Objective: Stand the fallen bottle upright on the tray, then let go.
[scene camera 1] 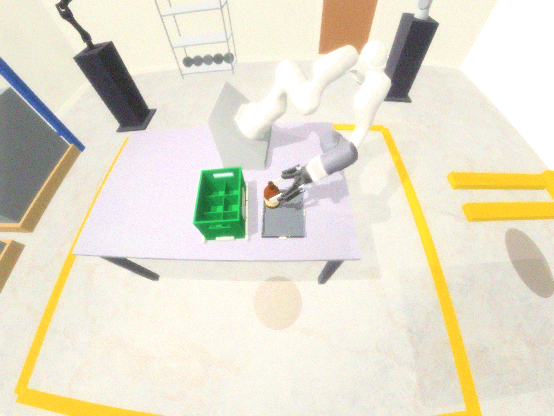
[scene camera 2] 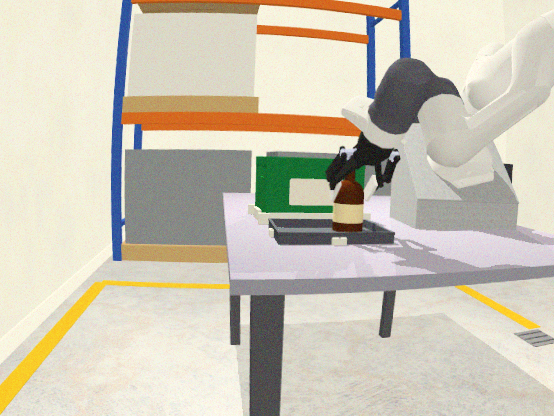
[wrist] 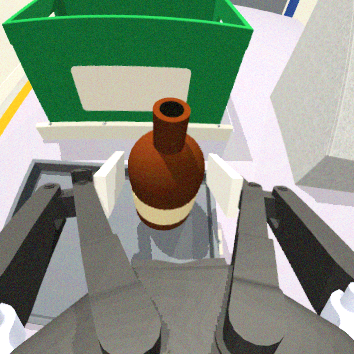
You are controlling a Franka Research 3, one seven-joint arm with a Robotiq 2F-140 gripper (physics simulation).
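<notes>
The brown bottle [scene camera 1: 271,192] [scene camera 2: 348,205] [wrist: 166,170] with a cream label stands upright on the tray, near its edge on the robot's side. The dark grey tray [scene camera 1: 283,225] [scene camera 2: 300,239] [wrist: 65,265] lies on the table. My gripper [scene camera 1: 275,190] [scene camera 2: 354,190] [wrist: 166,166] is open, its white pads on either side of the bottle's body. In the wrist view a gap shows between the bottle and each pad. The bottle's mouth points up and its neck rises above the pads. The shadowed base is partly hidden in the wrist view.
A green crate [scene camera 1: 222,231] [scene camera 2: 272,185] [wrist: 135,45] with compartments stands beside the tray, in a low cream holder [scene camera 2: 290,217] [wrist: 135,131]. The grey robot base block [scene camera 1: 240,150] [scene camera 2: 465,215] [wrist: 320,100] stands on the table behind the crate and tray.
</notes>
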